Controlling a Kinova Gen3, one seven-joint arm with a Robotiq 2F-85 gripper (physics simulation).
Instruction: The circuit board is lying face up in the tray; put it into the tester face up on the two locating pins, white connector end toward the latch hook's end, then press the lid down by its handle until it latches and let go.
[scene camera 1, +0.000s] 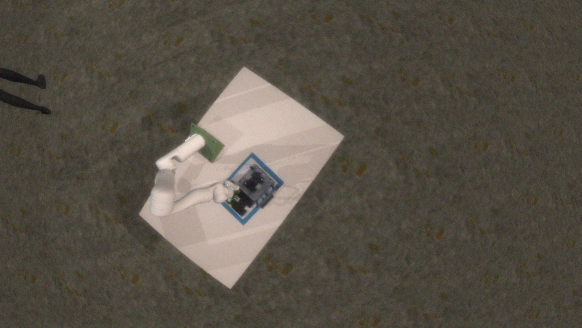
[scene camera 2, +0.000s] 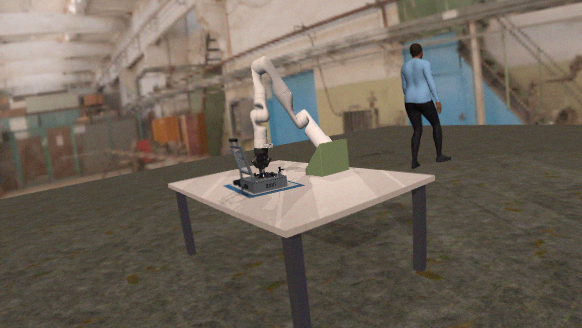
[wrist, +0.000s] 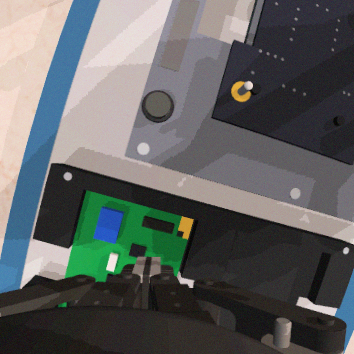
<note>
My gripper (wrist: 148, 272) is shut and holds nothing. I also see a locating pin (wrist: 285, 85).
</note>
